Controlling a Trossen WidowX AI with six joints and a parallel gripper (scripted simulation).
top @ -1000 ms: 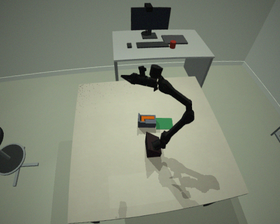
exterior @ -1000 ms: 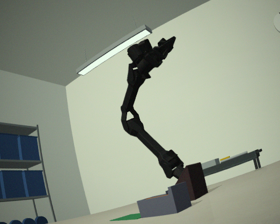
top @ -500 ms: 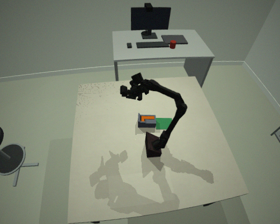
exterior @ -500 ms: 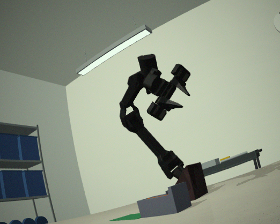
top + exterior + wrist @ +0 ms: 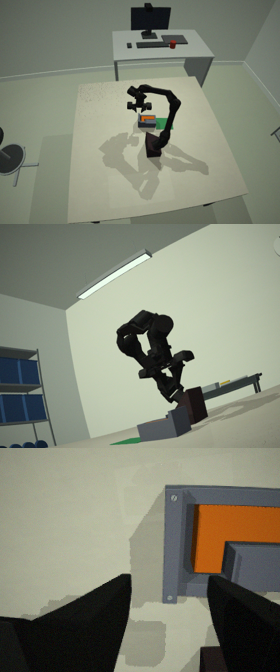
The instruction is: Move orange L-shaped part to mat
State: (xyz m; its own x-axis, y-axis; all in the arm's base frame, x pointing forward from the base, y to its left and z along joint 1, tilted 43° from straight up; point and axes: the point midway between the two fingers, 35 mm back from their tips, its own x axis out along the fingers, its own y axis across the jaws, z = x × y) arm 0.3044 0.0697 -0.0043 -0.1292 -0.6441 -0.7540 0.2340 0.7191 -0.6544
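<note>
Right now my gripper tip is 100 mm above the orange L-shaped part, 60 mm to the left of it and 20 mm past it. The rest, counted from my gripper tip: green mat 220 mm to the right, 160 mm below, 60 mm behind.
</note>
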